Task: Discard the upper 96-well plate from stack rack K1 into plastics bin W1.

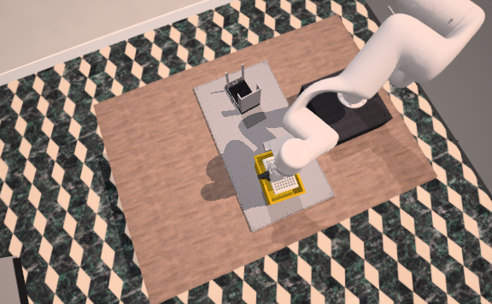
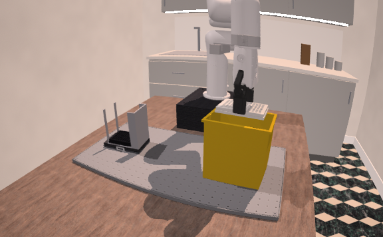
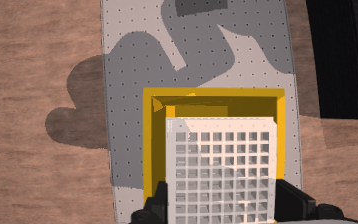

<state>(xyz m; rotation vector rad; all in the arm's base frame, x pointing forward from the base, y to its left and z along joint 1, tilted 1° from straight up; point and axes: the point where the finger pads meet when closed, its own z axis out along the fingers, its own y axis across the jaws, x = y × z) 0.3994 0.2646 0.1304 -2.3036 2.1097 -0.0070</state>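
Right now my hand is 10 mm above the white 96-well plate. Also, from my hand: yellow plastics bin 120 mm below; then black plate 40 mm ahead, 410 mm to the right, 190 mm below; then grey side wall 20 mm ahead, 340 mm to the right, 130 mm below.
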